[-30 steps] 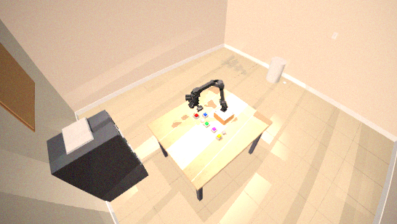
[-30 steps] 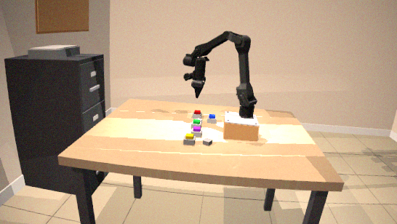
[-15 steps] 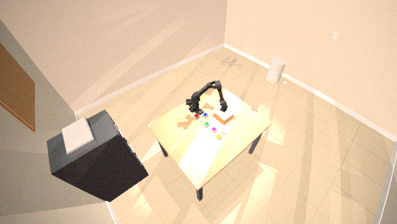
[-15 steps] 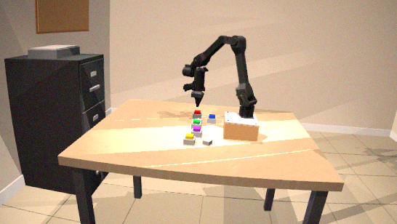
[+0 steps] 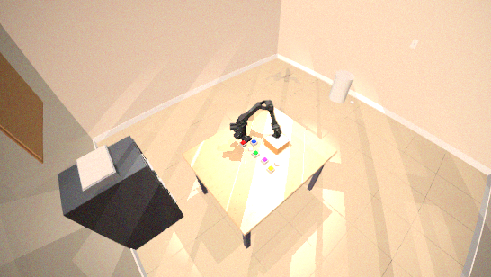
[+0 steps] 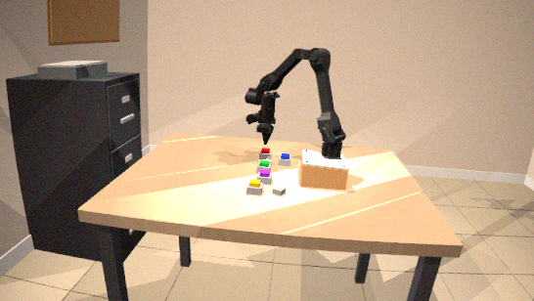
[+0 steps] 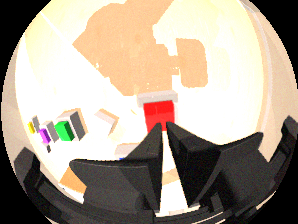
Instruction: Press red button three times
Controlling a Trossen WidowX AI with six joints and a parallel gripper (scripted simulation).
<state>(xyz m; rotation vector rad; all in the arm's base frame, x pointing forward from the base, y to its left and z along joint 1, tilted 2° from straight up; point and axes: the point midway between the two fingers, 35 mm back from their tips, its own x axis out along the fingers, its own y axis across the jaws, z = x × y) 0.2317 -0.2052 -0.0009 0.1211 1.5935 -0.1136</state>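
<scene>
My gripper tip is 30 mm above the red button. Also, from my gripper tip: green button: 160 mm to the left, 30 mm below, 10 mm ahead; purple button: 270 mm to the left, 30 mm below, 10 mm ahead; blue button: 80 mm behind, 70 mm to the left, 30 mm below.
</scene>
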